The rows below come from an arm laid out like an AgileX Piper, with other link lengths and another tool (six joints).
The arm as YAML. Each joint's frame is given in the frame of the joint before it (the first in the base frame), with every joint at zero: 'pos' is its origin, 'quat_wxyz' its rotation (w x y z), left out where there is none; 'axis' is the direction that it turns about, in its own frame. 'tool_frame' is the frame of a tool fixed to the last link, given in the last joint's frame.
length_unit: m
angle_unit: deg
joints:
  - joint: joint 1
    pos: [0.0, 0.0, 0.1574]
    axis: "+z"
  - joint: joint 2
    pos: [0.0, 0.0, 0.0]
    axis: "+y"
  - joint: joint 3
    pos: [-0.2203, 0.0, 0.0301]
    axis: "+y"
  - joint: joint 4
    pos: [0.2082, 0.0, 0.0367]
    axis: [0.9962, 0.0, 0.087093]
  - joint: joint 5
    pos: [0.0, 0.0, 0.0]
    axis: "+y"
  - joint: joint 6
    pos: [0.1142, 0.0, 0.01]
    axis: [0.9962, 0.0, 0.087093]
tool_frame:
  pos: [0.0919, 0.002, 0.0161]
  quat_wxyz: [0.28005, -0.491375, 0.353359, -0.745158]
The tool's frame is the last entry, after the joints.
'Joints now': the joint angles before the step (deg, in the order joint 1, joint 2, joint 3, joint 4, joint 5, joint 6). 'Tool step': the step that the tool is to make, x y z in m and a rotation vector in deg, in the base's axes. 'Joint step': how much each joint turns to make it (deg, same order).
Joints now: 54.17 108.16 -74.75 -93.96 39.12 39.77
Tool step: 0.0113 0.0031 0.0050 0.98 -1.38 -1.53
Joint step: -0.51 2.59 -3.82 -0.35 1.18 0.46
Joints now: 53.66 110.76 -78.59 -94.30 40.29 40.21
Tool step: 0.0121 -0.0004 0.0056 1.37 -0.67 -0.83
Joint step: -1.50 1.53 -3.04 -0.09 -0.73 0.07
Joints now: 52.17 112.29 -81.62 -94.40 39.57 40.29
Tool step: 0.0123 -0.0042 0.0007 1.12 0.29 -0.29
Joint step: -2.28 1.00 -1.81 -0.08 -2.20 0.09
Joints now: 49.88 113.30 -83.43 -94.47 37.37 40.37
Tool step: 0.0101 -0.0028 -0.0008 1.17 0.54 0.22
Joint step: -2.05 0.87 -1.41 -0.14 -2.55 0.33
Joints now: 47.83 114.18 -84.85 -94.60 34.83 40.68
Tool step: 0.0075 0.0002 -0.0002 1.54 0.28 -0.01
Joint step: -1.19 1.12 -1.63 -0.16 -1.55 0.99
